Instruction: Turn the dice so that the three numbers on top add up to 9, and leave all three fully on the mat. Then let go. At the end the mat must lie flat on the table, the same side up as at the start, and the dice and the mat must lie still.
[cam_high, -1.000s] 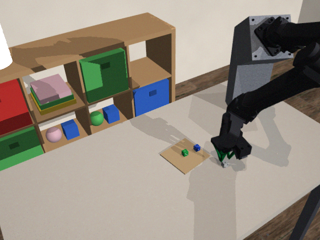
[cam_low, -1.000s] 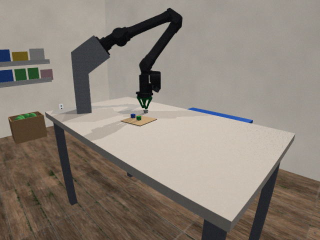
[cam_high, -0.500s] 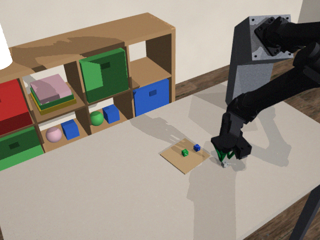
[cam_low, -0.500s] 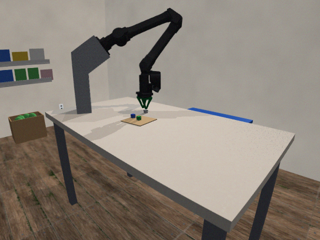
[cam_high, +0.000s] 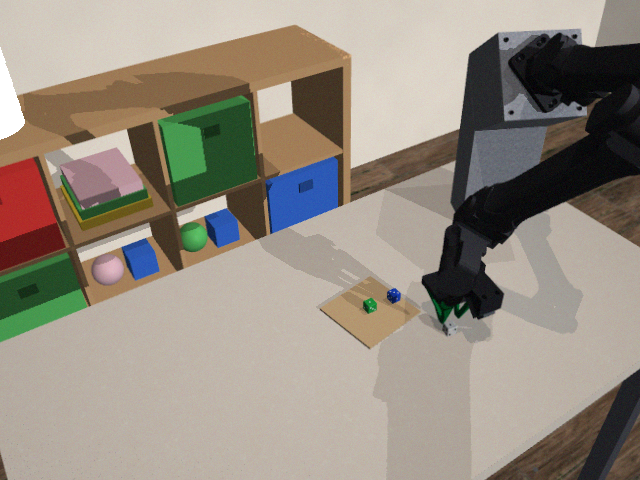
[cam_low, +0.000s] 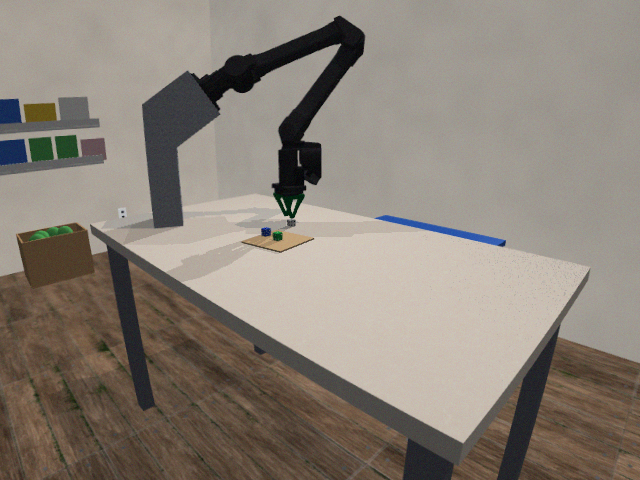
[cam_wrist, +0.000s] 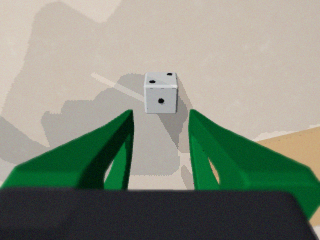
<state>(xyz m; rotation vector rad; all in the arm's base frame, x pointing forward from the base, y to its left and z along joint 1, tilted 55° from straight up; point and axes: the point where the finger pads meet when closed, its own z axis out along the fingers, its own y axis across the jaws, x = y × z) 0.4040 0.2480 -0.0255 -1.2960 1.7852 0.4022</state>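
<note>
My hand is 1 cm to the right of the white die and 3 cm above it. From my hand the other things lie so: tan mat 10 cm ahead, 11 cm to the right, 3 cm below; then green die 10 cm ahead, 11 cm to the right, 2 cm below; then blue die 5 cm ahead, 12 cm to the right, 2 cm below.
</note>
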